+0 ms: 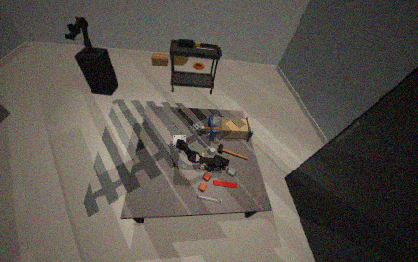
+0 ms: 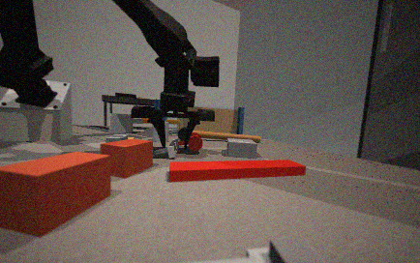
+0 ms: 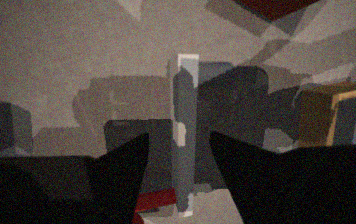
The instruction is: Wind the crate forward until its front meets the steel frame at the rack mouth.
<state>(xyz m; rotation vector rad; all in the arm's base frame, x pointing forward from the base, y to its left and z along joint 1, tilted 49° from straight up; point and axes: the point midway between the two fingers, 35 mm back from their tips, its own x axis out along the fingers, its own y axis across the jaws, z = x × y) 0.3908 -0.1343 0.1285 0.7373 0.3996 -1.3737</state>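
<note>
Right now my gripper tip is 4 cm short of the red knob, 5 cm to the right of it and 1 cm below it. The rest, counted from my gripper tip: winch handle 1 cm ahead, 1 cm to the left, 1 cm above; grey block 17 cm ahead, 3 cm to the right, 1 cm above; flat red bar 10 cm ahead, 15 cm to the right.
</note>
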